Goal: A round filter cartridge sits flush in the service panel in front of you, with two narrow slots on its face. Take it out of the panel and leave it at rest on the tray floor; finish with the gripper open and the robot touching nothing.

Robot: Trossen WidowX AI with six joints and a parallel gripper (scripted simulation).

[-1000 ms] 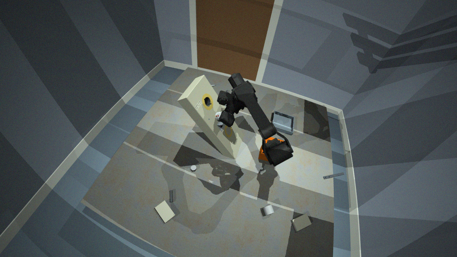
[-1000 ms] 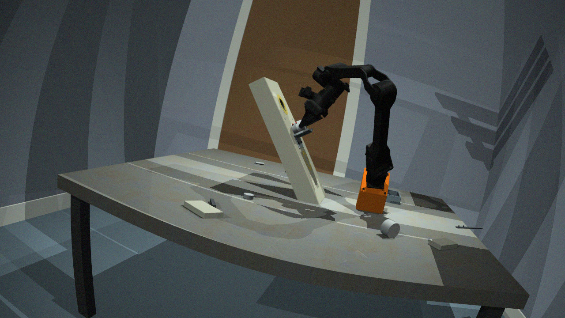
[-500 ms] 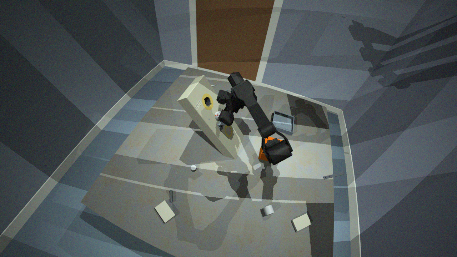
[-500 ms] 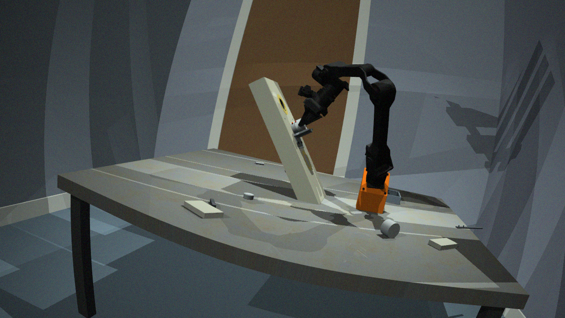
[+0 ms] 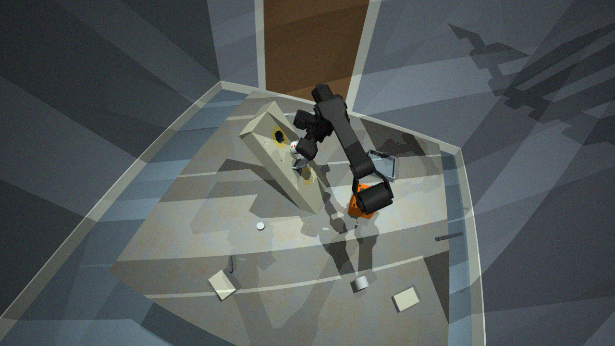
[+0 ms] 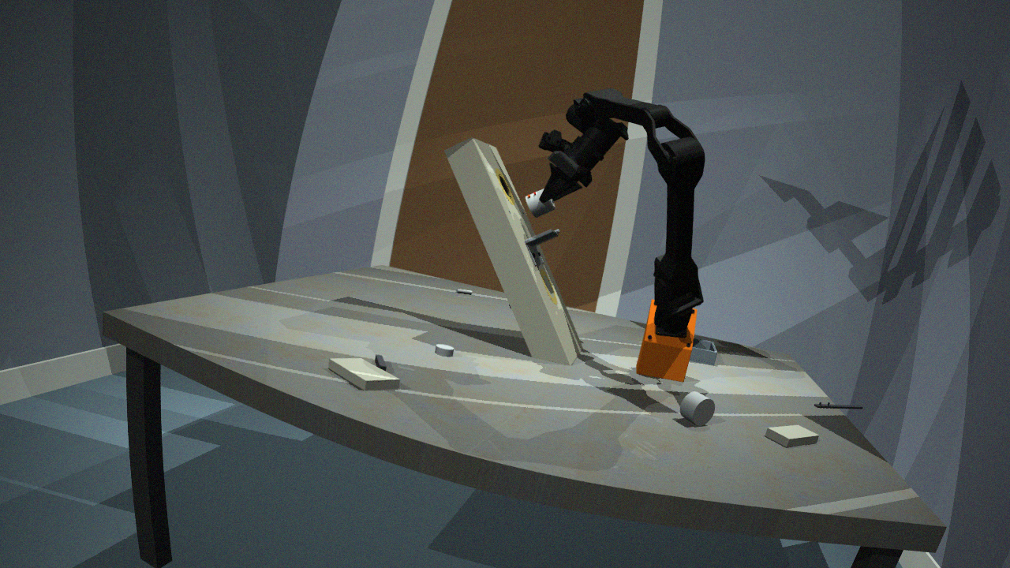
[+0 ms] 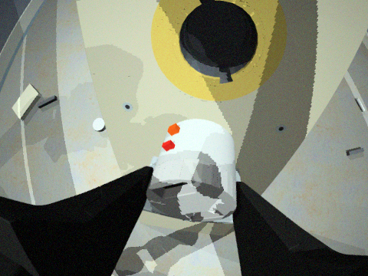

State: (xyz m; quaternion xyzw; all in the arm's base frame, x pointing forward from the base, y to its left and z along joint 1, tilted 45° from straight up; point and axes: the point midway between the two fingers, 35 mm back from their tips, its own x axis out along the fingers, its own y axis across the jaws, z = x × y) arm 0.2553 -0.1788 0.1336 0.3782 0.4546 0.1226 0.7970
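The grey tray is 39 cm behind my gripper tip, 24 cm to the right of it and 26 cm below it. Also, from my gripper tip: round grey filter cartridge: right at my gripper tip.
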